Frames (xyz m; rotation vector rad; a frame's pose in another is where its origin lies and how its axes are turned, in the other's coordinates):
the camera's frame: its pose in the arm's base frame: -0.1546 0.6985 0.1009 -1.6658 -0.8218 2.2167
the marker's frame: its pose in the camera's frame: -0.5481 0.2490 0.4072 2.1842 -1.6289 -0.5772
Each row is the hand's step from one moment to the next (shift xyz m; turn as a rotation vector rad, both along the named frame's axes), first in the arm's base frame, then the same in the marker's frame.
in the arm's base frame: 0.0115 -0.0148 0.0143 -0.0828 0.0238 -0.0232
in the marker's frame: -0.0105 0.0150 0.0148 0.0234 -0.0079 -0.0857
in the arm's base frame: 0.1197 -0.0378 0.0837 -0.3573 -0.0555 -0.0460
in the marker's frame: -0.0208 0.0579 0.1378 -0.0300 0.0689 -0.3567
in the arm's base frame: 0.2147 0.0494 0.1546 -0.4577 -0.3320 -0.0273
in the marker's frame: 0.0743 0.0679 0.2496 -0.2734 0.2058 -0.4510
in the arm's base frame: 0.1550 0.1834 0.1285 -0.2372 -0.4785 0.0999
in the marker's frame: 0.1980 0.0140 0.1865 -0.3927 0.3143 -0.2055
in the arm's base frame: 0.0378 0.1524 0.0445 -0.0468 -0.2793 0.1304
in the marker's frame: 0.1538 -0.0214 0.0503 -0.2153 0.2251 -0.0119
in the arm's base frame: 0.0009 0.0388 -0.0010 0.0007 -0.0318 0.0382
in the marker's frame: 0.0361 -0.0144 0.0010 -0.0176 0.0452 0.0109
